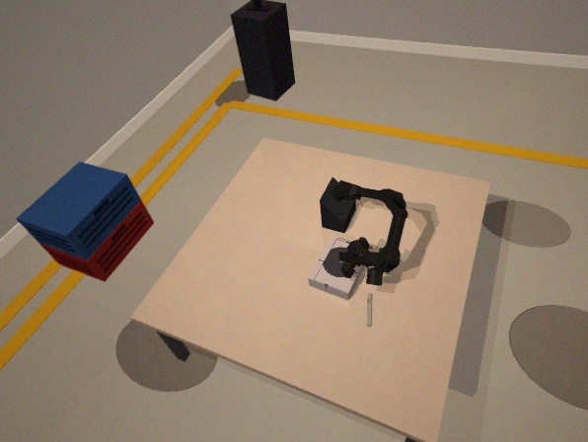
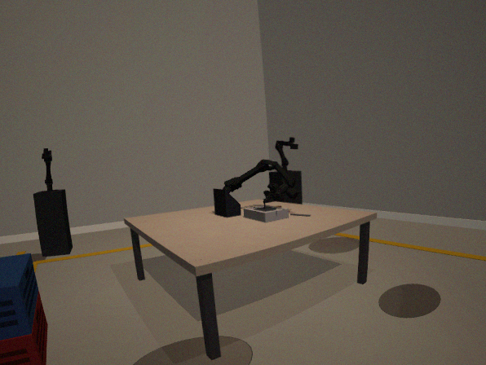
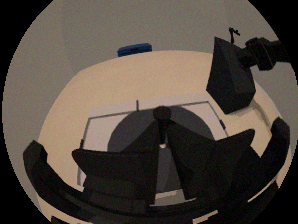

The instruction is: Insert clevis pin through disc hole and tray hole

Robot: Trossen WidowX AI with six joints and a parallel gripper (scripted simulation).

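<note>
My gripper tip is now 40 mm above the wide flat disc. From my gripper tip the other things lie so: tiny grey piece: 170 mm behind, 90 mm below, 60 mm to the left; then clevis pin: 10 mm below; then steel tray: 60 mm below, 10 mm ahead.
</note>
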